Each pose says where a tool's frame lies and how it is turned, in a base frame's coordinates. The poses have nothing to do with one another.
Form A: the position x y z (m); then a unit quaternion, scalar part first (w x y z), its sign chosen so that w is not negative.
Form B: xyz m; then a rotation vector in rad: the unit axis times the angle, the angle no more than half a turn. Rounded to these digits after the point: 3 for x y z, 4 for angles.
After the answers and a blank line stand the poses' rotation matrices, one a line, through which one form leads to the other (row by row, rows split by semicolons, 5 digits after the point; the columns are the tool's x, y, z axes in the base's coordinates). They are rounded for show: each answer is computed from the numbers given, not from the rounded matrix.
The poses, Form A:
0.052 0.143 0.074 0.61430 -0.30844 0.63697 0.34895
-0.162 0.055 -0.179 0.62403 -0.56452 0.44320 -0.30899
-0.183 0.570 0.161 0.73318 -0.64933 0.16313 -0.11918
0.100 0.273 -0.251 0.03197 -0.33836 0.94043 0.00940
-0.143 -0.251 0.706 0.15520 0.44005 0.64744 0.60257
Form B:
0.052 0.143 0.074 -0.7109 1.4680 0.8042
-0.162 0.055 -0.179 -1.2959 1.0174 -0.7093
-0.183 0.570 0.161 -1.4281 0.3588 -0.2621
0.100 0.273 -0.251 -1.0419 2.8958 0.0289
-0.143 -0.251 0.706 1.2606 1.8547 1.7261

-0.05500 -0.82166 0.56732; 0.03579 0.56620 0.82349; -0.99785 0.06559 -0.00174
0.41620 -0.11475 0.90200; -0.88603 0.17168 0.43067; -0.20428 -0.97845 -0.03022
0.91837 -0.03709 0.39398; -0.38661 0.12833 0.91327; -0.08443 -0.99104 0.10352
-0.76898 -0.63700 0.05377; -0.63580 0.77085 0.03931; -0.06649 -0.00395 -0.99778
-0.56454 0.38277 0.73129; 0.75685 -0.11347 0.64366; 0.32936 0.91685 -0.22564

